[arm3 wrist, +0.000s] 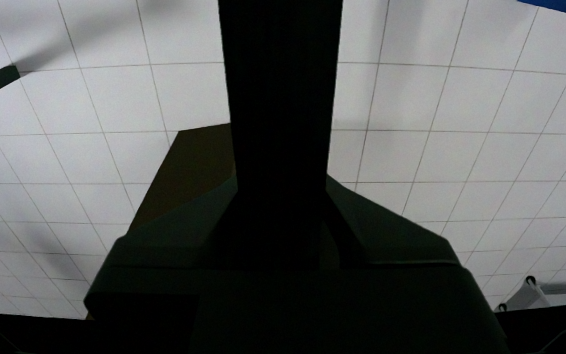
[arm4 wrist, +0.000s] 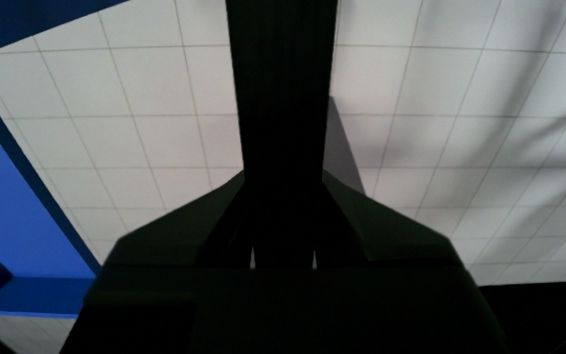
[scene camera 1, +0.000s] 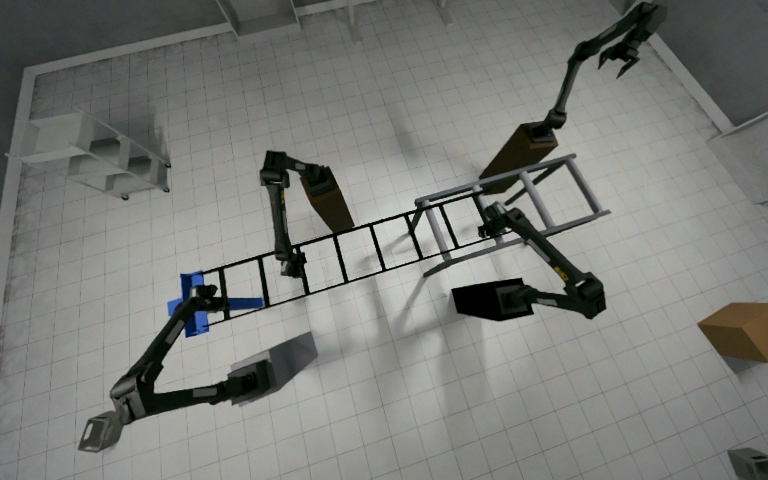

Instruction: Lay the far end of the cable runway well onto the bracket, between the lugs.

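Observation:
The black ladder-like cable runway [arm3 wrist: 282,75] [arm4 wrist: 283,65] [scene camera 1: 378,247] spans from a grey trestle [scene camera 1: 535,200] to the blue bracket [arm3 wrist: 552,4] [arm4 wrist: 40,225] [scene camera 1: 244,303]. Its far end rails reach the bracket's crosspiece in scene camera 1; height and contact between the lugs cannot be told. Arm3's gripper [arm3 wrist: 282,192] is shut on a runway rung. Arm4's gripper [arm4 wrist: 283,185] is shut on another rung, beside the bracket. In scene camera 1, grippers at left [scene camera 1: 212,297], middle [scene camera 1: 292,266] and right [scene camera 1: 488,226] are at the runway. The top-right gripper [scene camera 1: 610,72] is open, away from it.
A brown pedestal [arm3 wrist: 195,155] [scene camera 1: 334,206] stands beside the runway's middle, a grey one [arm4 wrist: 342,155] [scene camera 1: 291,350] in front of it. A black pedestal [scene camera 1: 481,300] stands near the trestle, another brown one [scene camera 1: 512,152] behind. A white cart is at left; a cardboard box [scene camera 1: 739,331] at right.

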